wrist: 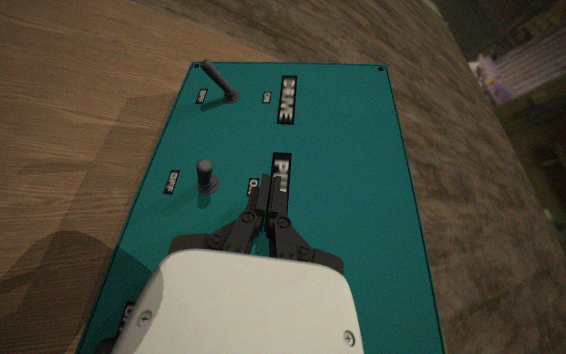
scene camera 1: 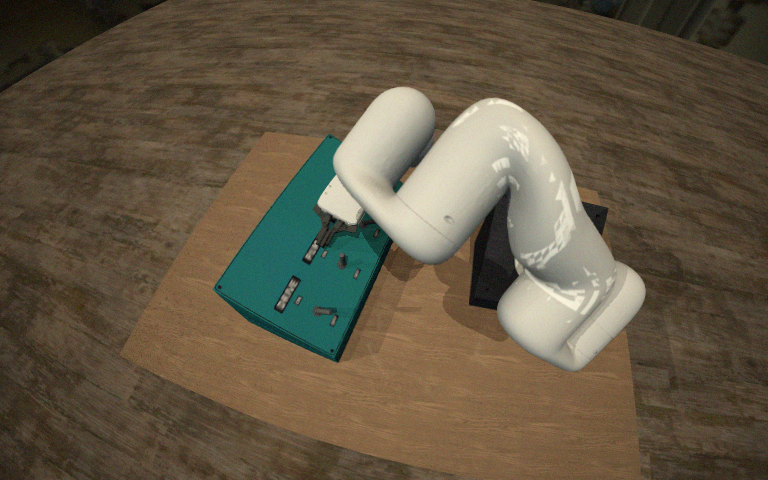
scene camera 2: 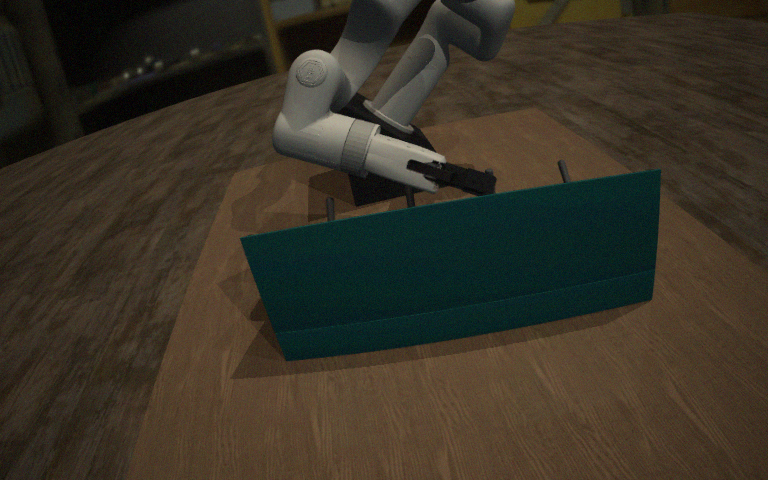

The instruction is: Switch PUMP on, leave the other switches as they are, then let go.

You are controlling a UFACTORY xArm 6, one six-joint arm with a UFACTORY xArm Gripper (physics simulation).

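Seen in the pictures: gripper, fingertip midpoint: (wrist: 269, 186) (scene camera 1: 319, 246) (scene camera 2: 493, 188); arm's base at its link origin: (scene camera 2: 387, 118).
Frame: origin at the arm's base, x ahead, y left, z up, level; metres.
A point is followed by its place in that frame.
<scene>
The teal switch box (scene camera 1: 254, 254) @(x 0.611, y 0.123, z 0.043 m) (scene camera 2: 464, 266) @(x 0.610, y -0.027, z -0.026 m) (wrist: 345, 125) @(x 0.583, y 0.125, z 0.028 m) carries several levers. The PUMP lever (scene camera 1: 342, 260) @(x 0.438, y 0.077, z -0.005 m) (wrist: 205, 172) @(x 0.439, y 0.065, z 0.009 m) stands off the OFF side and tilts toward ON, unlike the DRIVE lever (scene camera 1: 322, 310) @(x 0.452, y 0.192, z -0.012 m) (scene camera 2: 562, 171) @(x 0.451, y 0.187, z -0.014 m) (wrist: 217, 80) @(x 0.448, y 0.186, z -0.016 m), which leans to OFF. My gripper (scene camera 1: 323, 243) @(x 0.493, y 0.057, z 0.006 m) (scene camera 2: 491, 183) @(x 0.493, y 0.057, z 0.006 m) (wrist: 269, 186) @(x 0.493, y 0.057, z 0.006 m) is shut with nothing between the fingers. Its tips are on the ON side of the PUMP lever, apart from it, over the ON label (wrist: 253, 186) @(x 0.485, y 0.063, z -0.016 m) and partly over the PUMP nameplate (scene camera 1: 310, 251) @(x 0.512, y 0.069, z -0.002 m) (wrist: 281, 165) @(x 0.512, y 0.083, z -0.003 m). In scene camera 2 it partly hides that lever.
Two more levers (scene camera 2: 330, 209) @(x 0.383, y -0.161, z -0.014 m) (scene camera 2: 410, 196) @(x 0.408, y -0.044, z -0.015 m) stand along the box, mostly hidden by the arm in scene camera 1. The box rests on a wooden board (scene camera 1: 407, 396) @(x 0.255, y 0.313, z -0.133 m) (scene camera 2: 453, 413) @(x 0.728, y -0.087, z -0.133 m). The arm's dark base plate (scene camera 1: 489, 266) @(x 0.115, y 0.023, z -0.028 m) (scene camera 2: 373, 189) @(x 0.127, y -0.073, z -0.104 m) is behind the lever side of the box.
</scene>
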